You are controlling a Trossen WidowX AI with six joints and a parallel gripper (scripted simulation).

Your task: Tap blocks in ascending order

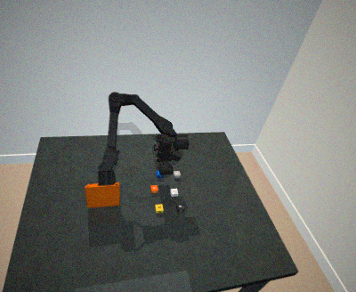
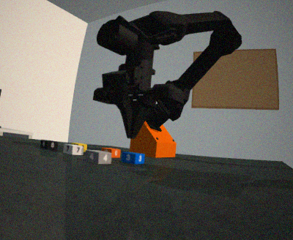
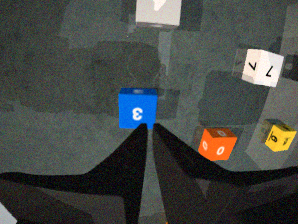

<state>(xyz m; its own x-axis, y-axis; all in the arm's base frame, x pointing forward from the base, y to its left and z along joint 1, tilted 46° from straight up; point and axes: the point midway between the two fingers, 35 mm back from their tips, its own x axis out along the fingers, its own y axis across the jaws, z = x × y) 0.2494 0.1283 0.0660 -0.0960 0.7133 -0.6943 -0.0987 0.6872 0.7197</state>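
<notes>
Now: gripper tip 10 mm to the right of the blue block and 40 mm above it. From my gripper tip the other things lie so: grey block 90 mm ahead, 40 mm below; white block 60 mm ahead, 110 mm to the right, 40 mm below; orange block 40 mm behind, 90 mm to the right, 40 mm below.
</notes>
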